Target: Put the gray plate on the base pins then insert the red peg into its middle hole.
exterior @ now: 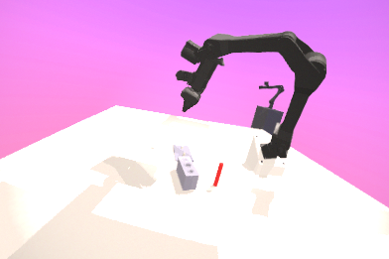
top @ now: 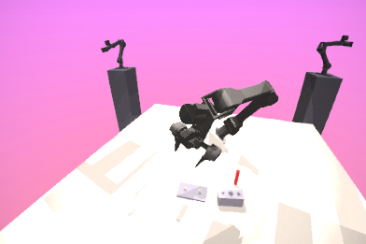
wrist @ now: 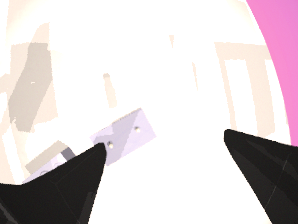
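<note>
The gray plate is 18 cm to the left of my gripper tip and 16 cm below it. The rest, counted from my gripper tip: gray base 2 cm behind, 3 cm to the left, 19 cm below; red peg 10 cm behind, 20 cm to the left, 15 cm below.
</note>
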